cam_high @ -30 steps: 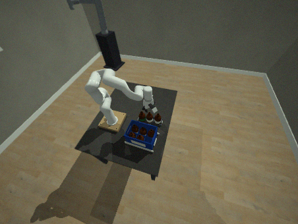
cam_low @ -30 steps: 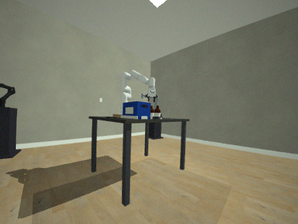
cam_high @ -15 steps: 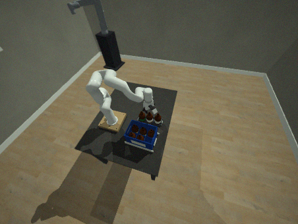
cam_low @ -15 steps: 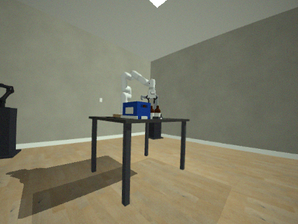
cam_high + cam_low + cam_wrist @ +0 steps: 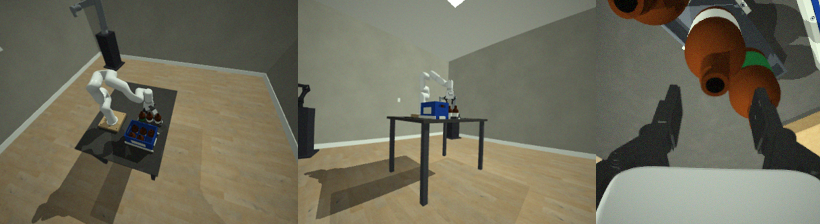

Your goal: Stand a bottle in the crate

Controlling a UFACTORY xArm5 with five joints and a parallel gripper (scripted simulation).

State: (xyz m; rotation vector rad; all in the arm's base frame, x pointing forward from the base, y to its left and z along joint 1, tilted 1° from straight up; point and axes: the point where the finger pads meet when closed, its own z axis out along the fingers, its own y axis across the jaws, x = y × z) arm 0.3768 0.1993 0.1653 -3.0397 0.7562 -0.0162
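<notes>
My gripper is now 180 mm above the tray. Also, from my hand: blue crate 230 mm to the right, 110 mm below, 30 mm ahead.
</notes>
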